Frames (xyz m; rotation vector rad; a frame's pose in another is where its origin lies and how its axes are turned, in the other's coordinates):
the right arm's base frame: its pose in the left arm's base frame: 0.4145 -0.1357 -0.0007 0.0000 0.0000 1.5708
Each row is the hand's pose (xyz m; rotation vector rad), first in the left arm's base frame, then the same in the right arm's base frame.
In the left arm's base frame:
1: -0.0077 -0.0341 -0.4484 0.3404 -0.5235 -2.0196
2: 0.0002 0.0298 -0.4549 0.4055 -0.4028 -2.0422
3: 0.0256 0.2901 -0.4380 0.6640 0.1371 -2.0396
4: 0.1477 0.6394 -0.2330 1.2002 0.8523 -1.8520
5: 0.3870 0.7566 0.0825 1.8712 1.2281 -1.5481
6: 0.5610 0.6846 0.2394 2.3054 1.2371 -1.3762
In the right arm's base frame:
1: 0.1016 0.4222 -0.4477 0.1459 0.6885 2.5603
2: 0.1655 0.4143 -0.4542 -0.0021 0.6407 2.5600
3: 0.4258 0.3889 -0.4373 -0.6299 0.4143 2.5186
4: 0.7751 0.2668 -0.2323 -1.5502 0.2628 2.1290
5: 0.8923 0.0275 0.0832 -2.1488 0.4459 1.4757
6: 0.8203 -0.1465 0.2401 -2.2826 0.6884 1.0638

